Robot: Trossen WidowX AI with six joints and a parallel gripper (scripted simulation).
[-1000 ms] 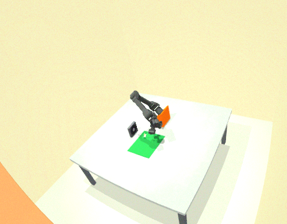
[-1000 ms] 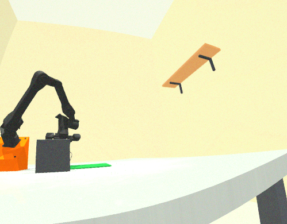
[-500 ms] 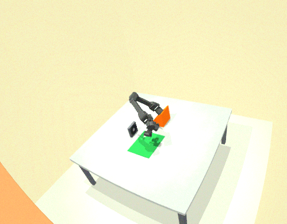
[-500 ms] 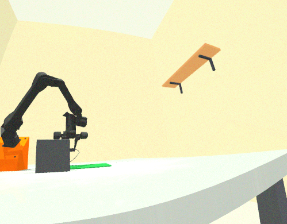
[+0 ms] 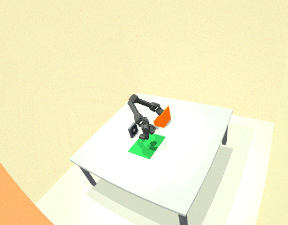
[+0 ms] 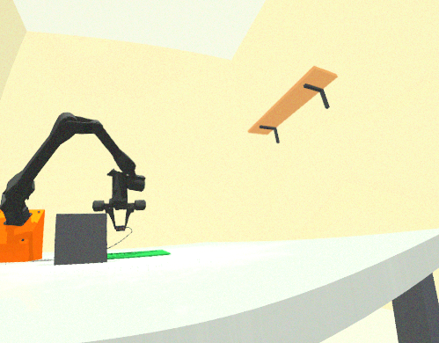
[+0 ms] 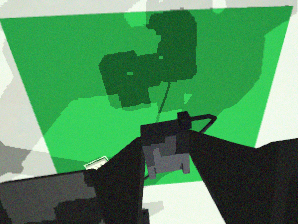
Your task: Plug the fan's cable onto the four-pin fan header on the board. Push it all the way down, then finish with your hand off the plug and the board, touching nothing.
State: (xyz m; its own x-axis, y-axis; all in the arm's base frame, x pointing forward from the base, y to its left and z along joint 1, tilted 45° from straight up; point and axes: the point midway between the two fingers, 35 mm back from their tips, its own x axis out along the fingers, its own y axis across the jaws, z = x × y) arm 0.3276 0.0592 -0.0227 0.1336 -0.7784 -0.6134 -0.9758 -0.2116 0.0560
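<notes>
My gripper tip is 2 cm to the left of the green board and 10 cm above it. From my gripper tip the other things lie so: white four-pin header (8 cm behind, 10 cm to the right, 9 cm below); dark fan plug (1 cm to the right); dark square fan (6 cm behind, 22 cm to the right, 3 cm below).
</notes>
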